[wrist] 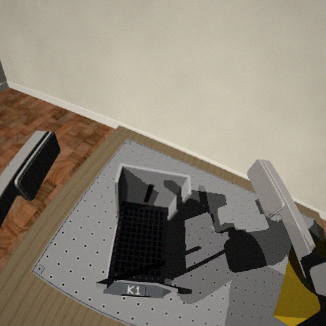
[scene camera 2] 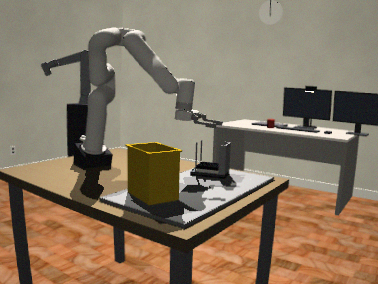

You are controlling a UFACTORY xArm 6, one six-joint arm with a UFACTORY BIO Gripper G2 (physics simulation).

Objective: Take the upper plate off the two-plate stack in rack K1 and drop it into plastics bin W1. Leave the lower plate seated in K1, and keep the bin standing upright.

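Observation:
My gripper is open and empty, high above rack K1 with its fingers spread wide apart. Rack K1 stands on the pale board, with a tall wall at one end, thin upright posts and its label at the other end in the wrist view. The black upper plate, with a grid of wells, lies flat inside the rack. The lower plate cannot be told apart beneath it. The yellow bin W1 stands upright beside the rack, open at the top, partly behind the right finger in the wrist view.
The perforated pale board lies on the wooden table. Dark arm shadows fall across the board. A white desk with monitors and a red mug stands behind the table.

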